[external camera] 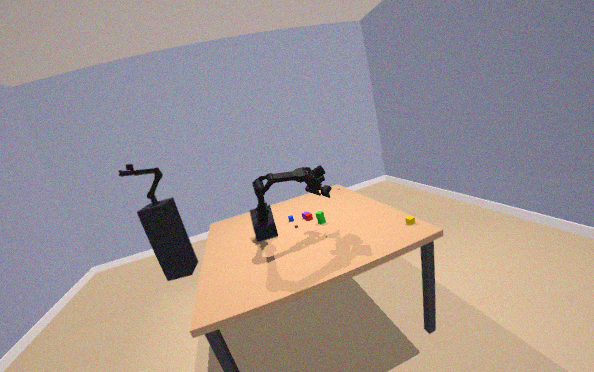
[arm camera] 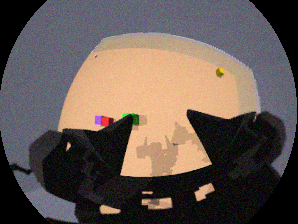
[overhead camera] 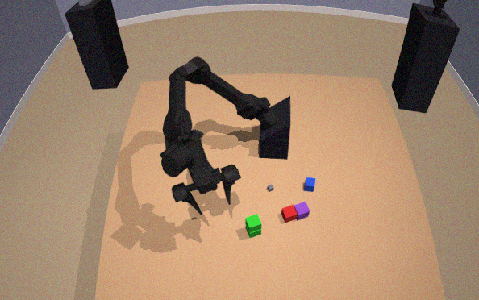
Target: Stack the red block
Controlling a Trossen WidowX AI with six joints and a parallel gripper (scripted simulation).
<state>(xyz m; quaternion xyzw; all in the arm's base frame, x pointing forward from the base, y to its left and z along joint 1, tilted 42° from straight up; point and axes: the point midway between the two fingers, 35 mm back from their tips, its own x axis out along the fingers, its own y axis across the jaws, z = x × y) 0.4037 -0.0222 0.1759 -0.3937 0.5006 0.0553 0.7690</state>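
Now: gripper tip 11 cm past the red block, 21 cm to the right of it and 19 cm above it. Round my gripper tip: blue block: 23 cm behind, 28 cm to the left, 20 cm below; purple block: 12 cm behind, 26 cm to the left, 19 cm below; yellow block: 41 cm ahead, 25 cm to the right, 20 cm below.
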